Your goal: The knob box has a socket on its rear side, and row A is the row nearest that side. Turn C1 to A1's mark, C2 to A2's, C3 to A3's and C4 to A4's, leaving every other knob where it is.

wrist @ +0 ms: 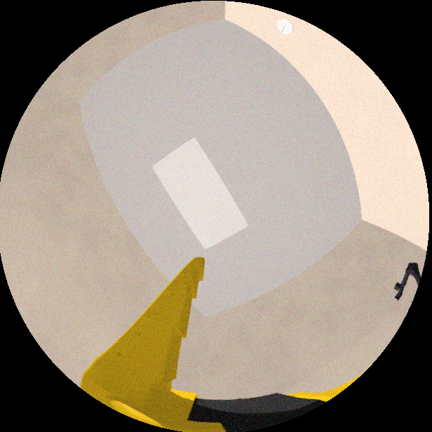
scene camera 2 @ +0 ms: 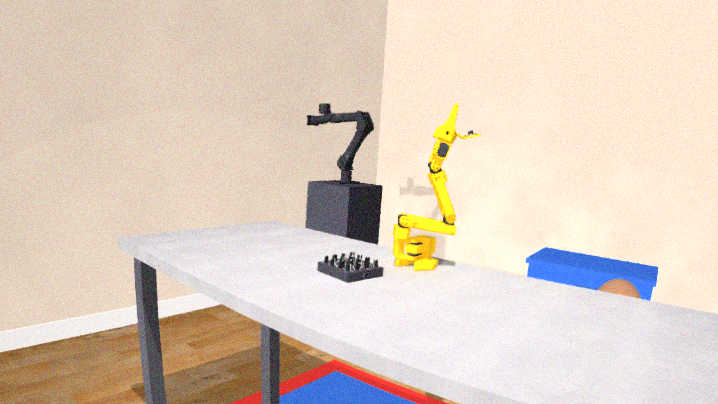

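Seen in the pictures: hand, tool point: (scene camera 2: pixel 456 105); arm's base, link origin: (scene camera 2: pixel 411 266).
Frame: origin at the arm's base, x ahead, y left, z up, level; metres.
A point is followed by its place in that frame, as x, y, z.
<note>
The dark knob box (scene camera 2: pixel 333 271) {0.228, -0.062, 0.015} stands on the grey table, with several upright dark knobs on top. A small dark spot, perhaps the socket, shows on its right-hand face in the scene view. The rows, marks and knob angles are too small to read. My yellow gripper (scene camera 2: pixel 452 119) (wrist: pixel 192 280) is raised high above the table, behind and to the right of the box, and points up. One notched jaw shows in the wrist view, so it is fully open, with nothing held. The knob box does not show in the wrist view.
The grey table (scene camera 2: pixel 476 321) {0.247, 0.294, 0.000} carries the box and my arm's base. A black arm (scene camera 2: pixel 357 143) stands on a dark pedestal (scene camera 2: pixel 326 208) beyond the table. A blue bench (scene camera 2: pixel 592 266) and a brown rounded thing (scene camera 2: pixel 620 288) are behind the table at the right.
</note>
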